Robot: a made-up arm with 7 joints.
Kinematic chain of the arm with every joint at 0, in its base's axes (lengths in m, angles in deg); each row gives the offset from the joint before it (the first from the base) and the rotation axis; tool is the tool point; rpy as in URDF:
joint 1: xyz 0 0 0.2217 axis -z
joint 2: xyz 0 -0.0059 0.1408 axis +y
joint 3: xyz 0 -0.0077 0.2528 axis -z
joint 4: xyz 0 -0.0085 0.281 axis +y
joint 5: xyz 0 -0.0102 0.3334 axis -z
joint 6: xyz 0 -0.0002 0.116 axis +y
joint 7: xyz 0 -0.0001 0.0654 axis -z
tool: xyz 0 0 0 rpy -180 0 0
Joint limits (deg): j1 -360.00..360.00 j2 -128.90..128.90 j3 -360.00..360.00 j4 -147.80..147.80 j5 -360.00..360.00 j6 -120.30..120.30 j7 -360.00..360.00
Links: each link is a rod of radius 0.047 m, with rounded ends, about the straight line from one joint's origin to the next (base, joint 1, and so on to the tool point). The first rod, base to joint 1, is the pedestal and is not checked.
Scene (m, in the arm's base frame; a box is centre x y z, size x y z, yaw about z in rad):
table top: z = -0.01
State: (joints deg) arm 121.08 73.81 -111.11 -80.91 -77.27 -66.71 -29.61
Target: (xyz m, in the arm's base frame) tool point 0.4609 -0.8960 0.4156
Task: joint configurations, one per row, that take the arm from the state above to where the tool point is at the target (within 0.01 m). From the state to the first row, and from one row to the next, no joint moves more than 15 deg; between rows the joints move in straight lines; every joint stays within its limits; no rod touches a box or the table.
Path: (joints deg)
1: 107.85 74.65 -113.12 -69.07 -78.52 -63.61 -29.61
2: 94.63 75.48 -115.13 -57.23 -79.77 -60.50 -29.61
3: 81.40 76.32 -117.14 -45.39 -81.02 -57.40 -29.61
4: 68.18 77.15 -119.15 -33.55 -82.27 -54.30 -29.61
5: 54.95 77.99 -121.17 -21.71 -83.52 -51.19 -29.61

